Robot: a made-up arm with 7 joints. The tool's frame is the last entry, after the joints.
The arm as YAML. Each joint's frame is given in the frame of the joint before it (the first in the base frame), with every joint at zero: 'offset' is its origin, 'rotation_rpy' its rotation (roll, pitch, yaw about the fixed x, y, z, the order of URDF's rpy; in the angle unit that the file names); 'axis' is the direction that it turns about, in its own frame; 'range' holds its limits. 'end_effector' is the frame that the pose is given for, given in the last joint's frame.
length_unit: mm
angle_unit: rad
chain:
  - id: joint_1
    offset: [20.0, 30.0, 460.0]
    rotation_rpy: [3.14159, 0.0, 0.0]
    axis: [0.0, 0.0, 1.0]
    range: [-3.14, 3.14]
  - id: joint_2
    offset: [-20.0, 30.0, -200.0]
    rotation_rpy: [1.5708, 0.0, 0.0]
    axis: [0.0, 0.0, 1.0]
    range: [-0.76, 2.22]
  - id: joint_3
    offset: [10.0, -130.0, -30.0]
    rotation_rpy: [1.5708, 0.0, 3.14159]
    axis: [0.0, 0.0, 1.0]
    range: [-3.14, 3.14]
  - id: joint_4
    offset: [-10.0, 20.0, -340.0]
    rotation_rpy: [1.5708, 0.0, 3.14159]
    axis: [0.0, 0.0, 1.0]
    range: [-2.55, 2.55]
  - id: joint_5
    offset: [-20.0, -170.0, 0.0]
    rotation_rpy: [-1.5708, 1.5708, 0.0]
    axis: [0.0, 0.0, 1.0]
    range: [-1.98, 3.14]
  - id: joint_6
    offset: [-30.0, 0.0, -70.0]
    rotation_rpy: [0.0, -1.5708, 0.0]
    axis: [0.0, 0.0, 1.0]
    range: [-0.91, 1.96]
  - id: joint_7
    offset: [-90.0, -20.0, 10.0]
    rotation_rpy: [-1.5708, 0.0, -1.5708]
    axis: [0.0, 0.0, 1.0]
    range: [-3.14, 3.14]
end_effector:
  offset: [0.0, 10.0, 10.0]
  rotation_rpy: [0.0, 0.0, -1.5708]
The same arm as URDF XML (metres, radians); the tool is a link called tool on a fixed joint. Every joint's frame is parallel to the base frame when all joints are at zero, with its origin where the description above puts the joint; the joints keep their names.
<robot name="arm">
<joint name="joint_1" type="revolute"><parent link="base_link"/><child link="link1"/><origin xyz="0.02 0.03 0.46" rpy="0 0 0"/><axis xyz="0 0 -1"/><limit lower="-3.14" upper="3.14"/></joint>
<joint name="joint_2" type="revolute"><parent link="link1"/><child link="link2"/><origin xyz="-0.02 -0.03 0.2" rpy="0 0 0"/><axis xyz="0 1 0"/><limit lower="-0.76" upper="2.22"/></joint>
<joint name="joint_3" type="revolute"><parent link="link2"/><child link="link3"/><origin xyz="0.01 -0.03 0.13" rpy="0 0 0"/><axis xyz="0 0 -1"/><limit lower="-3.14" upper="3.14"/></joint>
<joint name="joint_4" type="revolute"><parent link="link3"/><child link="link4"/><origin xyz="0.01 0.02 0.34" rpy="0 0 0"/><axis xyz="0 1 0"/><limit lower="-2.55" upper="2.55"/></joint>
<joint name="joint_5" type="revolute"><parent link="link4"/><child link="link5"/><origin xyz="-0.02 0 0.17" rpy="0 0 0"/><axis xyz="0 0 -1"/><limit lower="-1.98" upper="3.14"/></joint>
<joint name="joint_6" type="revolute"><parent link="link5"/><child link="link6"/><origin xyz="0 0.03 0.07" rpy="0 0 0"/><axis xyz="0 1 0"/><limit lower="-0.91" upper="1.96"/></joint>
<joint name="joint_7" type="revolute"><parent link="link6"/><child link="link7"/><origin xyz="0.02 0.01 0.09" rpy="0 0 0"/><axis xyz="0 0 -1"/><limit lower="-3.14" upper="3.14"/></joint>
<joint name="tool_joint" type="fixed"><parent link="link7"/><child link="tool"/><origin xyz="0 -0.01 -0.01" rpy="3.1416 0 1.5708"/></joint>
<link name="base_link"/>
<link name="link1"/>
<link name="link2"/>
<link name="link3"/>
<link name="link4"/>
<link name="link5"/>
<link name="link6"/>
<link name="link7"/>
<link name="tool"/>
</robot>

